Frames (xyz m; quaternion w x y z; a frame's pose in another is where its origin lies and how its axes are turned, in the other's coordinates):
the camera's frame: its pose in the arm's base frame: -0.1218 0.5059 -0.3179 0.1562 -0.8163 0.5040 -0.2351
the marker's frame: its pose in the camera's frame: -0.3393 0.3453 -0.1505 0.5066 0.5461 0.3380 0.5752
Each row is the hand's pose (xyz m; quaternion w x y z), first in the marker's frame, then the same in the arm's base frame.
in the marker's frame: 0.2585 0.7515 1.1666 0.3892 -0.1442 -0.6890 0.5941
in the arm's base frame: 0.4286 -0.1625 -0.9718 0.9887 -0.0688 -0.0255 0.1304
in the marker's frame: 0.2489 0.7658 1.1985 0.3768 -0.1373 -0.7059 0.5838
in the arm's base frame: 0.4613 -0.1783 -0.9706 0.9874 -0.0824 -0.0454 0.1274
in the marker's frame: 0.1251 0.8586 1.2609 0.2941 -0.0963 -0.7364 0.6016
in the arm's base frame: 0.6197 -0.1341 -0.9425 0.9753 -0.0719 -0.1386 0.1562
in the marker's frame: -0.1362 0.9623 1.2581 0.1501 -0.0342 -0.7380 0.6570
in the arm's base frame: 0.8176 0.0362 -0.8383 0.9354 -0.0123 -0.2712 0.2265
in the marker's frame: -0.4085 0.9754 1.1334 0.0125 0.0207 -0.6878 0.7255
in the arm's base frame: 0.8931 0.2798 -0.6806 0.8729 0.0825 -0.3706 0.3064
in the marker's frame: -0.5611 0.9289 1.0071 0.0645 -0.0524 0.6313 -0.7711
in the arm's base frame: 0.8687 0.4436 -0.5625 0.8237 0.1573 -0.4132 0.3551
